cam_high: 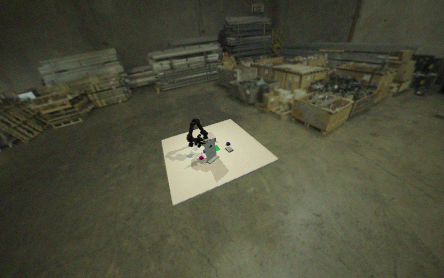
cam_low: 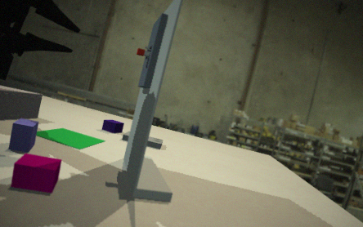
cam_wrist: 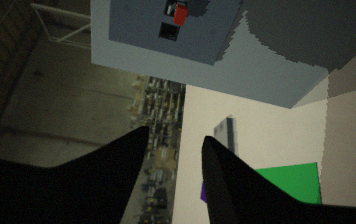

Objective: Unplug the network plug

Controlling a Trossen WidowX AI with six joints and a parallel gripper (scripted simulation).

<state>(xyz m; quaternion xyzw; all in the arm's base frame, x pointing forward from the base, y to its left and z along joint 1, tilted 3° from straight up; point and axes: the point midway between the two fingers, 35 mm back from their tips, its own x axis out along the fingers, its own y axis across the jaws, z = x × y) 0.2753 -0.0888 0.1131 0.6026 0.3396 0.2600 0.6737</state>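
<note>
Now: the network plug 120 mm ahead of my gripper tip, 30 mm to the left of it and 10 mm above it. Round my gripper tip: magenta block (60 mm ahead, 100 mm to the right, 170 mm below); then blue-violet block (50 mm behind, 20 mm to the right, 170 mm below); then grey upright panel (130 mm ahead, 40 mm to the left, 60 mm below).
</note>
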